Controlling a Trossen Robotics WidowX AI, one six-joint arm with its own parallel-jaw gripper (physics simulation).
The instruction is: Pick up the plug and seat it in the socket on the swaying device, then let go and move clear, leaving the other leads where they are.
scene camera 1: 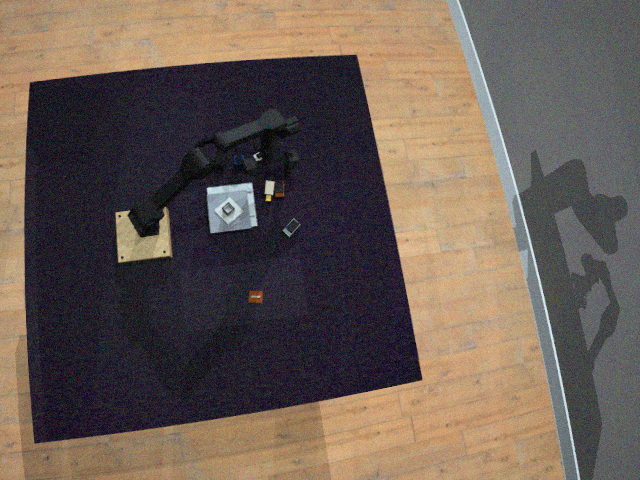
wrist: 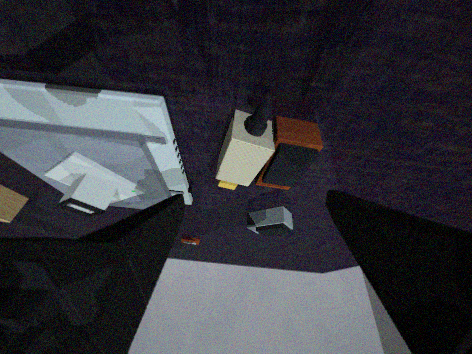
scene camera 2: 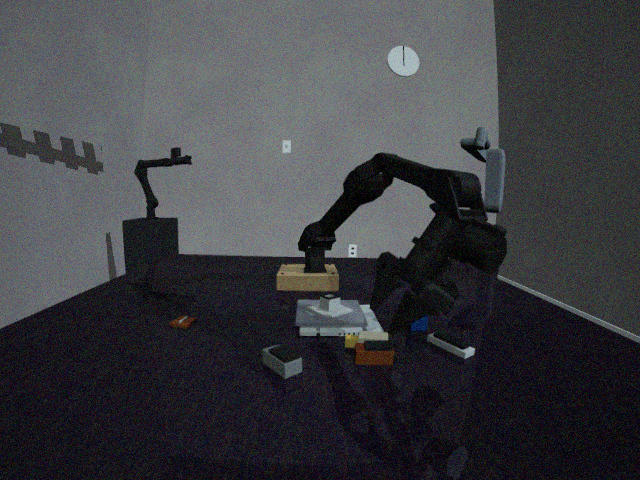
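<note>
The plug (scene camera 1: 269,187) (scene camera 2: 373,336) (wrist: 246,159) is a cream block with a yellow tip and a black cable stub. It lies against an orange holder with a dark top (scene camera 1: 279,188) (scene camera 2: 374,354) (wrist: 299,131). The socket (scene camera 1: 227,208) (scene camera 2: 329,301) (wrist: 90,192) is a small pale box on a white diamond plate, on top of the grey device (scene camera 1: 242,222) (scene camera 2: 303,317) (wrist: 100,135). My gripper (scene camera 1: 269,167) (scene camera 2: 387,317) (wrist: 254,198) is open and empty. In the wrist view the plug shows between and beyond the fingertips, apart from both. The fingers partly hide the device's right side in scene camera 2.
A grey block (scene camera 1: 291,227) (scene camera 2: 282,360) (wrist: 271,217) lies near the plug. A white holder (scene camera 1: 257,156) (scene camera 2: 450,345) and a blue piece (scene camera 1: 238,159) (scene camera 2: 419,324) lie near the arm. A small orange piece (scene camera 1: 255,296) (scene camera 2: 182,322) (wrist: 190,241) lies farther off.
</note>
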